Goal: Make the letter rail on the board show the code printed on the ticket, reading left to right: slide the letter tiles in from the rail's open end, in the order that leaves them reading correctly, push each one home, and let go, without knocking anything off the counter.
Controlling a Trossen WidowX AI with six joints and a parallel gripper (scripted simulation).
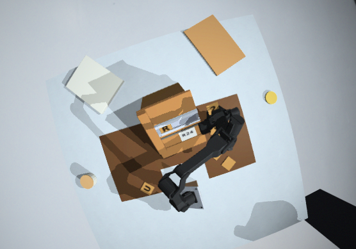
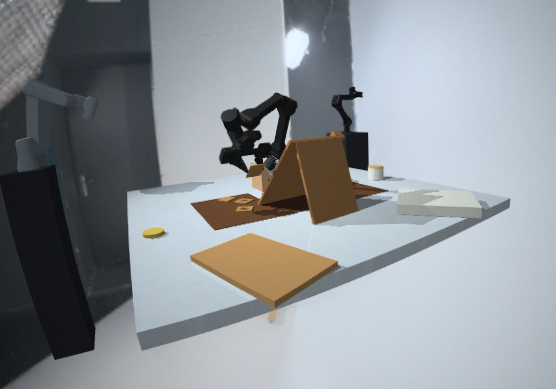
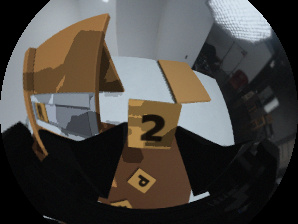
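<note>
The white ticket is 70 mm behind my gripper tip, 140 mm to the left of it and 80 mm below it. Also, from my gripper tip: brown mat (180 mm behind, 220 mm to the left, 160 mm below); then orange slab (330 mm ahead, 150 mm to the right, 150 mm below); then cream slab (330 mm ahead, 540 mm to the left, 140 mm below).
</note>
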